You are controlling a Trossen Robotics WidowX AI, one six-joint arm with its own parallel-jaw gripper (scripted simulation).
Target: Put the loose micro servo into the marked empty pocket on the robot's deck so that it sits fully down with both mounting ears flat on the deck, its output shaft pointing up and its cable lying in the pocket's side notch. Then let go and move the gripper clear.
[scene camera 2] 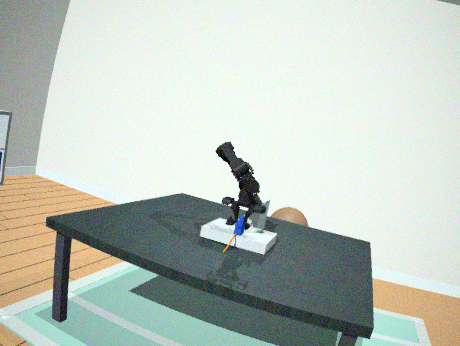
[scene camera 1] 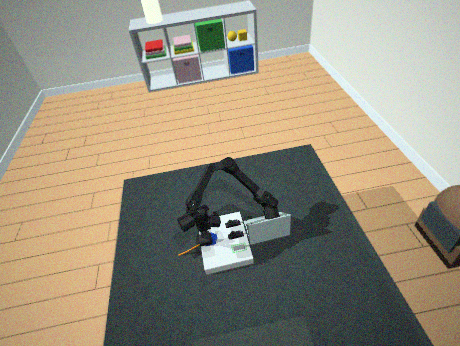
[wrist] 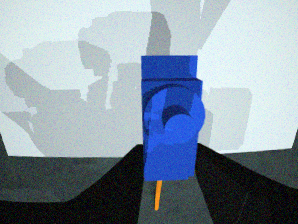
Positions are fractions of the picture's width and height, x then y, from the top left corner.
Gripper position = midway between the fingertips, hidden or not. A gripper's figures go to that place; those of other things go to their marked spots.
Labels:
The gripper (wrist: 0.57,0.67): 10 cm from the lens. A blue micro servo (wrist: 0.58,0.50) is 7 cm from the lens.

